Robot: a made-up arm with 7 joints. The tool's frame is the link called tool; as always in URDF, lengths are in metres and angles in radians. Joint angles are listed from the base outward.
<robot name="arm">
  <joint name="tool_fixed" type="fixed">
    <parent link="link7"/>
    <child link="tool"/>
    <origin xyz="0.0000 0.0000 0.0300" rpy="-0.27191 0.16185 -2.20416"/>
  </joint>
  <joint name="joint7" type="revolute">
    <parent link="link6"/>
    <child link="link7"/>
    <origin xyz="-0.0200 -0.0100 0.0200" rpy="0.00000 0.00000 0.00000"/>
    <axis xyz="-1 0 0"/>
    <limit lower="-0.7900" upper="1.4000"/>
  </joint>
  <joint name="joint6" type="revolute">
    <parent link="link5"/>
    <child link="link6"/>
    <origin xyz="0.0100 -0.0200 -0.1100" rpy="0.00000 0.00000 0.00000"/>
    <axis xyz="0 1 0"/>
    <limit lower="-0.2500" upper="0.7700"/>
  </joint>
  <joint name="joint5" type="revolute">
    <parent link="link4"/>
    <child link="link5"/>
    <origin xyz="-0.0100 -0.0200 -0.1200" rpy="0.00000 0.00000 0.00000"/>
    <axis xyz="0 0 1"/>
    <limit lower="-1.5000" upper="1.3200"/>
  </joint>
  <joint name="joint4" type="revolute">
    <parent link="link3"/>
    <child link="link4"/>
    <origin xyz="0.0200 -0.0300 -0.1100" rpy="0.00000 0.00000 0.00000"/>
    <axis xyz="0 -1 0"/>
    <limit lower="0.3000" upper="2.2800"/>
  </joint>
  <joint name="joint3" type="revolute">
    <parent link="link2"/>
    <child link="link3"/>
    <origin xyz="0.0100 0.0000 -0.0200" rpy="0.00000 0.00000 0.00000"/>
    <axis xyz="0 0 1"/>
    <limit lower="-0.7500" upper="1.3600"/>
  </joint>
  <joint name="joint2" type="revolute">
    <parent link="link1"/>
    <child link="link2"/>
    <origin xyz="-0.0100 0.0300 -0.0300" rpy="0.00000 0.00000 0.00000"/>
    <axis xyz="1 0 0"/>
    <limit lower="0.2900" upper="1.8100"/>
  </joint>
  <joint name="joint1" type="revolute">
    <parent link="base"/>
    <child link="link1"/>
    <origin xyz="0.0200 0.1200 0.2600" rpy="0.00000 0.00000 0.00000"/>
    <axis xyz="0 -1 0"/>
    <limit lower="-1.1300" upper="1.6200"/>
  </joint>
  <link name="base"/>
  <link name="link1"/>
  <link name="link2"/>
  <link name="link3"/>
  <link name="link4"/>
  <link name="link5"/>
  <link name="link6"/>
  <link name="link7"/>
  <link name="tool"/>
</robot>
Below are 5 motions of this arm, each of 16 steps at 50 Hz.
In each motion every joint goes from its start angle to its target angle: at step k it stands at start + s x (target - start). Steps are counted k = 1, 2, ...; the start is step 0. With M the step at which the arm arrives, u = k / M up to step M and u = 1 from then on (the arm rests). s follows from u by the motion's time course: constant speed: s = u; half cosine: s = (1 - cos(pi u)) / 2; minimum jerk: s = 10 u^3 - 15 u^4 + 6 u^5.
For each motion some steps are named. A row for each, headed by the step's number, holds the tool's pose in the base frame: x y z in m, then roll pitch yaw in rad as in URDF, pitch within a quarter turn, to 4 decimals.
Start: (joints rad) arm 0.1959 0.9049 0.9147 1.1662 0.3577 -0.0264 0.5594
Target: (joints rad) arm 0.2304 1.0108 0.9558 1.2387 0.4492 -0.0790 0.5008
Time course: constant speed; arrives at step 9
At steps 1, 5, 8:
1: 0.1977 0.3858 0.2172 2.0478 0.6963 -0.5266
5: 0.1952 0.3860 0.2375 2.1775 0.6416 -0.4329
8: 0.1928 0.3853 0.2527 2.2666 0.5948 -0.3736

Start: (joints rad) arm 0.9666 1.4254 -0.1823 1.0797 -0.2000 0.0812 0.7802
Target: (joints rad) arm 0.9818 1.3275 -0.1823 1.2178 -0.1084 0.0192 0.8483
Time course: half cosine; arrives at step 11
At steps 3, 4, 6, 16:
3: 0.2416 0.3637 0.3090 -1.8882 1.2561 1.8315
4: 0.2444 0.3599 0.3097 -1.8934 1.2572 1.7906
6: 0.2507 0.3508 0.3112 -1.9075 1.2587 1.6937
16: 0.2594 0.3363 0.3138 -1.9326 1.2572 1.5416

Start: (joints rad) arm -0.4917 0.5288 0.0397 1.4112 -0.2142 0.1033 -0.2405
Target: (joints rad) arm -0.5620 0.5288 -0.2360 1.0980 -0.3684 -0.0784 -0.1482
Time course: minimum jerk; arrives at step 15
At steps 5, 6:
5: 0.0666 0.1730 -0.0430 -0.3961 1.1604 -2.9285
6: 0.0558 0.1726 -0.0482 -0.4056 1.1142 -2.9717

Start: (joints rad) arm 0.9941 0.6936 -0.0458 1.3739 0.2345 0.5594 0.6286
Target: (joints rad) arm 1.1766 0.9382 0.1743 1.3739 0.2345 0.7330 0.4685
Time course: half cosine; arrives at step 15
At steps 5, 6, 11, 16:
5: 0.2780 0.2143 0.3415 1.7525 0.9133 -1.2675
6: 0.2727 0.2200 0.3496 1.7805 0.8944 -1.2002
11: 0.2394 0.2463 0.3890 1.8842 0.7685 -0.8989
16: 0.2259 0.2540 0.4012 1.9042 0.7170 -0.8130

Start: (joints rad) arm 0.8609 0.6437 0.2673 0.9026 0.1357 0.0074 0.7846
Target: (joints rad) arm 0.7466 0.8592 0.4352 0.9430 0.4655 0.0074 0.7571
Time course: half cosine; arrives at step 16
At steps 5, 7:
5: 0.3088 0.3073 0.2268 1.8269 0.7660 -1.2289
7: 0.3013 0.3179 0.2295 1.8630 0.7231 -1.1779

